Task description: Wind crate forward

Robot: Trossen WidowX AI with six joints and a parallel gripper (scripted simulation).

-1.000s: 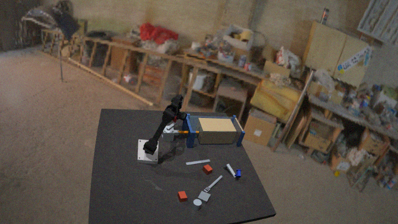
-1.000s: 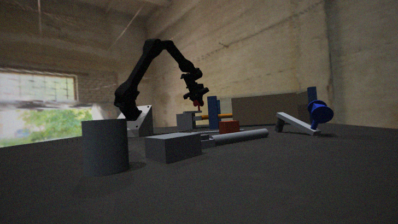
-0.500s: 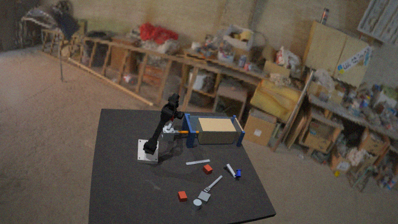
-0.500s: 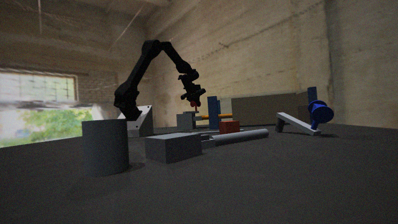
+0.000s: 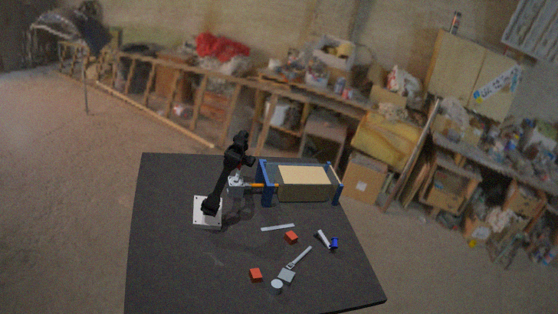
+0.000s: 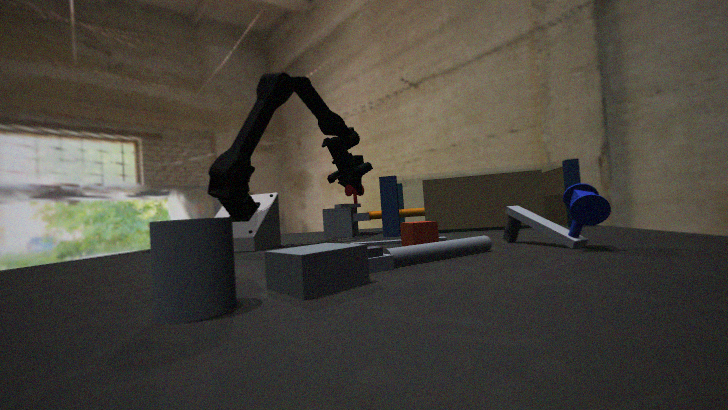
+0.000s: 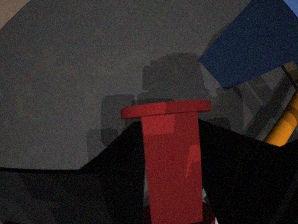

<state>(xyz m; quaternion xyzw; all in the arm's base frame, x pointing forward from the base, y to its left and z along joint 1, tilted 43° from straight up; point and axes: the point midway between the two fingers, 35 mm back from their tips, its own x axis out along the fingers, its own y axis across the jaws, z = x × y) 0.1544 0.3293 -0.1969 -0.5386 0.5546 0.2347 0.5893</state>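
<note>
The grey winch lies 130 mm to the right of my gripper tip, 100 mm below it and 40 mm behind it. Round my gripper tip: red knob (20 mm to the right, 10 mm behind); grey bar (380 mm to the right, 220 mm ahead, 130 mm below); clear-panelled cubby (380 mm ahead, 60 mm to the right, 20 mm below).
</note>
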